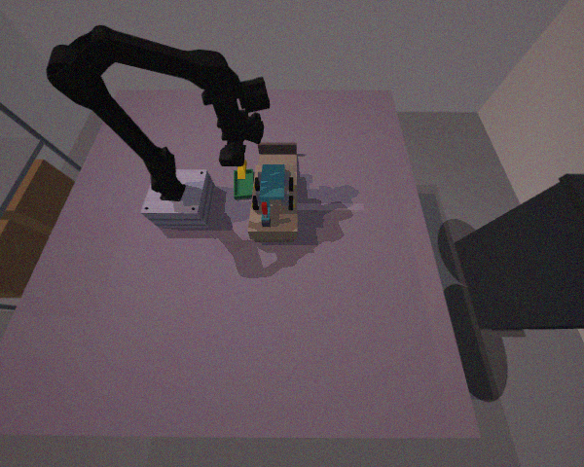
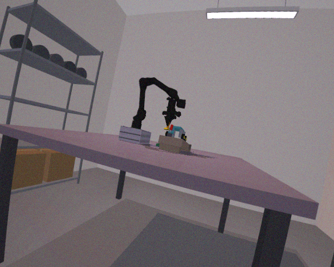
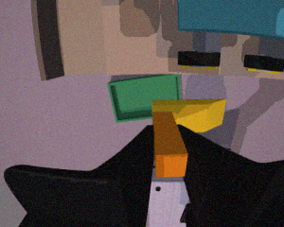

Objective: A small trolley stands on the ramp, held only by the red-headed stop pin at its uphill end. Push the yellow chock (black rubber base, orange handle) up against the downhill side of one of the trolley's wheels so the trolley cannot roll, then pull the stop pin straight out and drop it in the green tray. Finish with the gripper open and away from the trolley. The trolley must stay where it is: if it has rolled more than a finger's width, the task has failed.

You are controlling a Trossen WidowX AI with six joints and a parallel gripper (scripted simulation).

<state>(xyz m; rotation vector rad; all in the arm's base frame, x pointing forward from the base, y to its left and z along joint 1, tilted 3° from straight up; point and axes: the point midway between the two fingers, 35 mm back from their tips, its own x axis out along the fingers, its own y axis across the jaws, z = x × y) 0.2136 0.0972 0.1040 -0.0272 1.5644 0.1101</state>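
Now: the red-headed stop pin 17 cm to the right of my gripper tip, 10 cm ahead of it and 3 cm below it. The rest, counted from my gripper tip: yellow chock (2 cm to the right, 1 cm below); green tray (17 cm below, 2 cm behind, 1 cm to the left); blue trolley (11 cm ahead, 7 cm to the right, 5 cm below).
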